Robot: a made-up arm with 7 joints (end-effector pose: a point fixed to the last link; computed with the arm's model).
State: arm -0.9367 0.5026 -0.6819 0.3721 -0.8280 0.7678 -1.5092
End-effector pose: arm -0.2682 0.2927 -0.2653 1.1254 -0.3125 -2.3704
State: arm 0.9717 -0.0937 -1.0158 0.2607 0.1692 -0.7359 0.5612
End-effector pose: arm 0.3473 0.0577 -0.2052 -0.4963 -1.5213 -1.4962
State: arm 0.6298 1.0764 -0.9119 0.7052 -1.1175 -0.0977 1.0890
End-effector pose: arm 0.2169 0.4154 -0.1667 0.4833 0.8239 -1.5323
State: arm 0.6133 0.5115 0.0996 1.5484 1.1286 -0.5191 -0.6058
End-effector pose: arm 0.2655 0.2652 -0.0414 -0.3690 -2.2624 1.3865
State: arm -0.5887 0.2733 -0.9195 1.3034 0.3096 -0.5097 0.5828
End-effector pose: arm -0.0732 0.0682 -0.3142 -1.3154 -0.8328 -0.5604
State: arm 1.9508 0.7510 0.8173 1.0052 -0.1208 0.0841 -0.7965
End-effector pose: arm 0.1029 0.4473 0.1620 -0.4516 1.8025 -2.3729
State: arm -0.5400 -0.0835 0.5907 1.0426 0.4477 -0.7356 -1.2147
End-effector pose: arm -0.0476 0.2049 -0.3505 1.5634 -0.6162 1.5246
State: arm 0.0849 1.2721 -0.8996 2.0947 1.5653 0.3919 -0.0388
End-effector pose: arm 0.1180 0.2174 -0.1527 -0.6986 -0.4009 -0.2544
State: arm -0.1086 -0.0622 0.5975 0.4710 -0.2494 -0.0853 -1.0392
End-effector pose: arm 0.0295 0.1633 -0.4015 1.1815 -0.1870 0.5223
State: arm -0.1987 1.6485 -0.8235 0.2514 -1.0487 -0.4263 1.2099
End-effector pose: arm 0.0315 0.5485 -0.0100 -0.1629 1.9262 -0.8476
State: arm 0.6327 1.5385 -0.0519 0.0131 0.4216 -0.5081 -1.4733
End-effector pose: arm 0.0100 0.5529 -0.0094 -2.5681 0.7587 -1.3805
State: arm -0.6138 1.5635 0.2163 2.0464 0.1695 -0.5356 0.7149
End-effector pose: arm 0.1587 0.2701 -0.0677 -0.2759 -1.0134 -2.1635
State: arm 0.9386 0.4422 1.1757 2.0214 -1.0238 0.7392 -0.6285
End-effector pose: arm 0.0831 0.3424 0.0226 1.9696 -0.6168 2.0684
